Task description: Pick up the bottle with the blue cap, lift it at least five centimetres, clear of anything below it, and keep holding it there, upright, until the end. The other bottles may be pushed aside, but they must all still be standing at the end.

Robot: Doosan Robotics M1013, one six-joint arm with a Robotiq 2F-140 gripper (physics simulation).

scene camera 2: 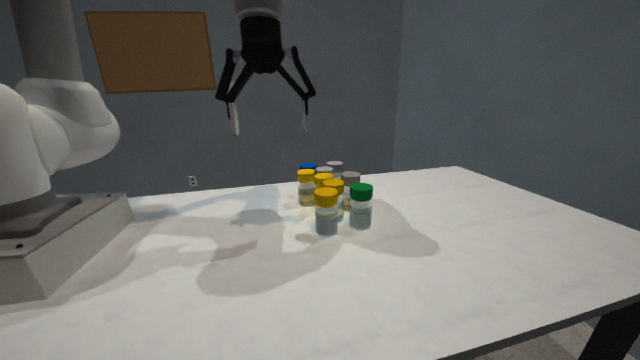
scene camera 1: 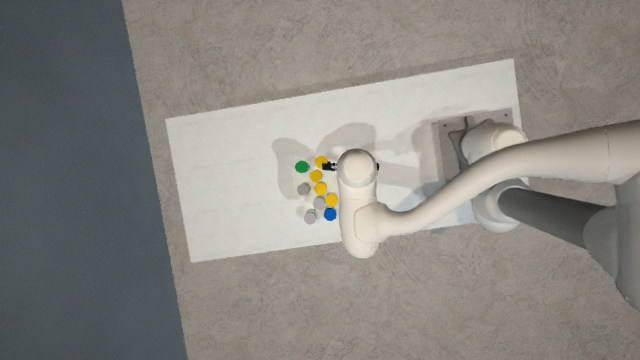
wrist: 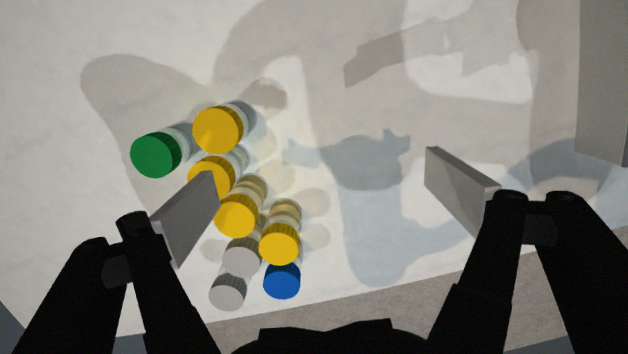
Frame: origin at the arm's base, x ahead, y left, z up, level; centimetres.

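Seen in the pictures: gripper, fingertip midpoint: (scene camera 2: 270,133) (wrist: 319,177); arm's base at its link origin: (scene camera 2: 7,222).
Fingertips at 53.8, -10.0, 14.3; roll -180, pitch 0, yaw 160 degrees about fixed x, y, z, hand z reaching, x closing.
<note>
Offsets run from my fingertips to a thing's middle, as dx, dy, dz. Level surfaces: height alone.
The blue-capped bottle @(+14.4, +17.5, -18.8) (scene camera 1: 330,214) (scene camera 2: 308,166) (wrist: 282,281) stands upright at one end of the bottle group. In the wrist view it is right beside a yellow-capped bottle @(+11.6, +11.7, -18.8) (scene camera 1: 331,200) (scene camera 2: 306,186) (wrist: 279,244) and near two grey-capped ones; in scene camera 2 its body is hidden behind that yellow-capped bottle. My gripper (scene camera 2: 270,127) (wrist: 319,177) is wide open and empty, pointing down, well above the table and to the base side of the bottles. In scene camera 1 the arm hides most of it.
A green-capped bottle @(+19.2, -6.5, -18.8) (scene camera 1: 301,167) (scene camera 2: 361,206) (wrist: 155,155), more yellow-capped bottles and grey-capped bottles (scene camera 1: 303,189) (wrist: 228,292) stand close together on the white table @(dz -24.1) (scene camera 1: 225,150) (scene camera 2: 475,260). The robot's base plinth (scene camera 1: 442,155) (scene camera 2: 85,240) is at the other end.
</note>
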